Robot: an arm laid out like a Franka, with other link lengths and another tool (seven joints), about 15 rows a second.
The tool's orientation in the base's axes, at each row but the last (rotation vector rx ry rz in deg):
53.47, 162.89, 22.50
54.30, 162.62, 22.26
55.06, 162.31, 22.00
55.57, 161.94, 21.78
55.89, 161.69, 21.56
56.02, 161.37, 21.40
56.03, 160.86, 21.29
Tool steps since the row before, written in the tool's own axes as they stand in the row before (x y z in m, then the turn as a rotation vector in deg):
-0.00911, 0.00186, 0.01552, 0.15, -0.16, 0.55
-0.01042, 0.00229, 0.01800, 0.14, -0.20, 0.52
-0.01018, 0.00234, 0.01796, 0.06, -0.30, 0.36
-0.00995, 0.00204, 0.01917, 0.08, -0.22, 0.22
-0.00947, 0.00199, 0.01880, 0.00, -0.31, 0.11
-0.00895, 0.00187, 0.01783, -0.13, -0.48, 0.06
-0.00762, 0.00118, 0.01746, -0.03, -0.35, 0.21
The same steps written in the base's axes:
0.01140, -0.00079, -0.01402, -0.10, 0.08, -0.58
0.01315, -0.00089, -0.01625, -0.12, 0.04, -0.56
0.01296, -0.00088, -0.01621, -0.15, -0.12, -0.43
0.01288, -0.00087, -0.01744, -0.15, -0.08, -0.28
0.01242, -0.00079, -0.01710, -0.16, -0.21, -0.19
0.01180, -0.00082, -0.01617, -0.17, -0.43, -0.18
0.01040, -0.00067, -0.01599, -0.14, -0.25, -0.30

